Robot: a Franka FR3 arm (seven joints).
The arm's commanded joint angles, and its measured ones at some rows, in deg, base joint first. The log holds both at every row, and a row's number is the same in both.
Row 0, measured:
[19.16 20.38 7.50 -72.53 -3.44 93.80 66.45]
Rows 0 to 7, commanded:
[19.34 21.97 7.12 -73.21 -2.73 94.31 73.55]
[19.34 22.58 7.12 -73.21 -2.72 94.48 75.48]
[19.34 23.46 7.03 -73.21 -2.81 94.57 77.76]
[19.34 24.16 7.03 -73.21 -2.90 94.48 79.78]
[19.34 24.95 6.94 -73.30 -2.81 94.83 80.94]
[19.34 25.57 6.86 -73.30 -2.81 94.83 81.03]
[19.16 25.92 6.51 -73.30 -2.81 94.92 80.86]
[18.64 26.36 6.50 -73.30 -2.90 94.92 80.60]
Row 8, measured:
[19.17 25.28 7.10 -72.96 -3.41 93.81 79.24]
